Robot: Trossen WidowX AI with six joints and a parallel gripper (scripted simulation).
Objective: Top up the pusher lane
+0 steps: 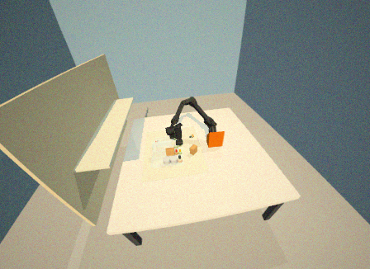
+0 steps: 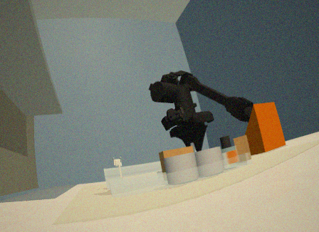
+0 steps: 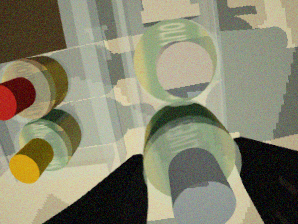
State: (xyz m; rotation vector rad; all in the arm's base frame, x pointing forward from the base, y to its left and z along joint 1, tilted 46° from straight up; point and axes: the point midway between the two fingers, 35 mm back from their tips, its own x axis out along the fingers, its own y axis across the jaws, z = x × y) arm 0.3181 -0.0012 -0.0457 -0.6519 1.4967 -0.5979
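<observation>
Right now the tan box is 120 mm behind my gripper tip, 70 mm to the left of it and 20 mm below it. Round my gripper tip: cream pusher plate 150 mm ahead, 30 mm to the right, 10 mm below; shelf 510 mm ahead, 40 mm to the left, 310 mm above.
</observation>
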